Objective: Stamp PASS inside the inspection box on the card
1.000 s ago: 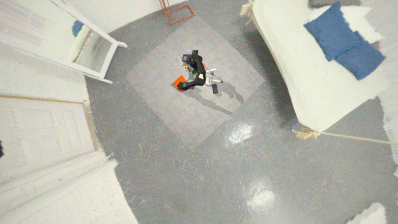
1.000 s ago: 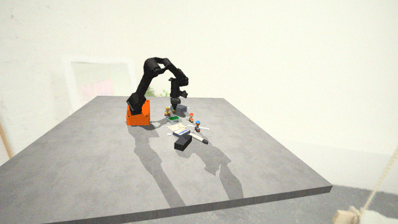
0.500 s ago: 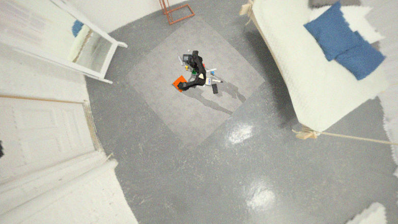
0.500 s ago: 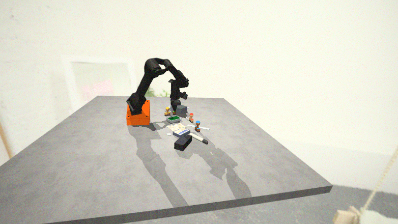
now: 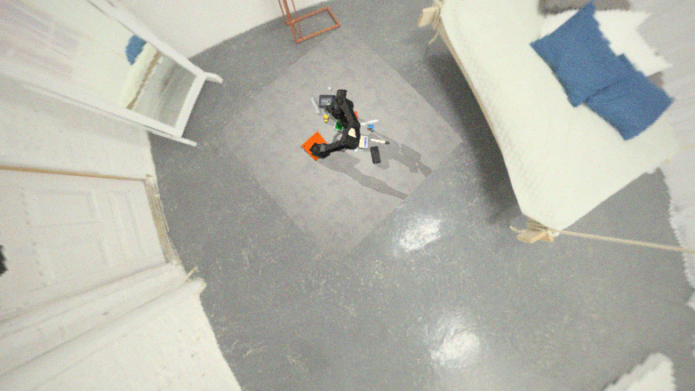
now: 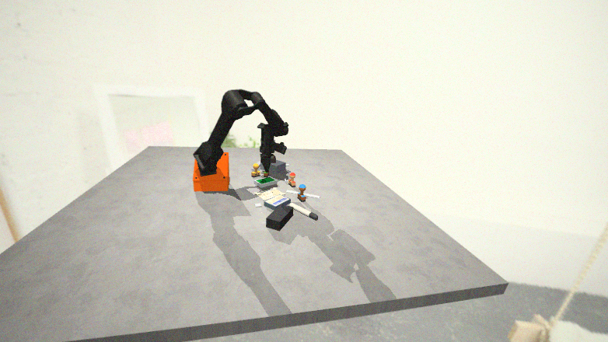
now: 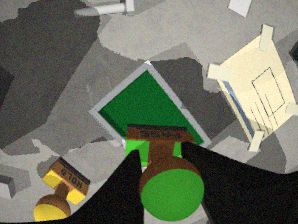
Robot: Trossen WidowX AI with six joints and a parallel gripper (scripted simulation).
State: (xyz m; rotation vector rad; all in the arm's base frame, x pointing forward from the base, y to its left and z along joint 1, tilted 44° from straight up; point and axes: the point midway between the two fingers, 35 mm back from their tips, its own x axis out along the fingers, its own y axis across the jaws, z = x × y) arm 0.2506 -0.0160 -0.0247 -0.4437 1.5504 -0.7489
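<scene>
My gripper tip is 6 cm above the green ink pad. The rest, counted from my gripper tip: cream card (1 cm behind, 11 cm to the right, 6 cm below); red-knobbed stamp (11 cm ahead, 4 cm to the right, 4 cm below); yellow-knobbed stamp (3 cm behind, 9 cm to the left, 4 cm below).
</scene>
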